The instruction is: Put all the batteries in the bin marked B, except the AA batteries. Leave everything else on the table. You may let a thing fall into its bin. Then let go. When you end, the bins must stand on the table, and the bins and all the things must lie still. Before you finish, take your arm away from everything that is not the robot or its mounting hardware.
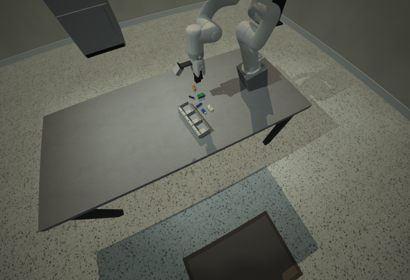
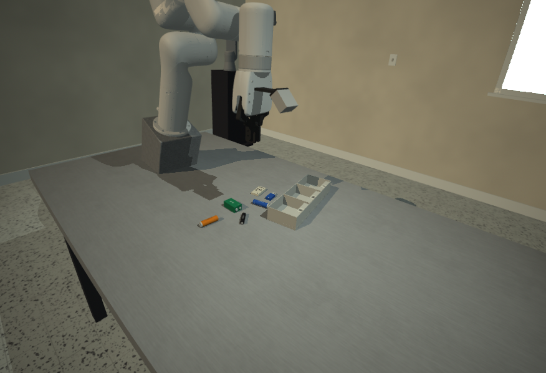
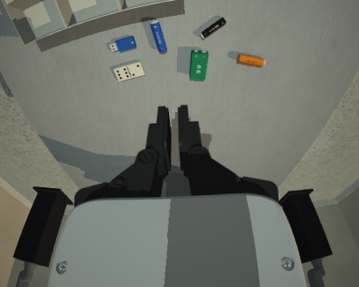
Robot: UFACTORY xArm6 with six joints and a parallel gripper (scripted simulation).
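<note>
Right now the grey bin row is 200 mm below my hand, 120 mm to the left of it and 90 mm ahead of it. Round my hand: black cylindrical battery (210 mm below, 60 mm to the right, 30 mm ahead); then blue cylindrical battery (210 mm below, 20 mm to the left, 20 mm ahead); then green block battery (210 mm below, 40 mm to the right, 20 mm behind).
</note>
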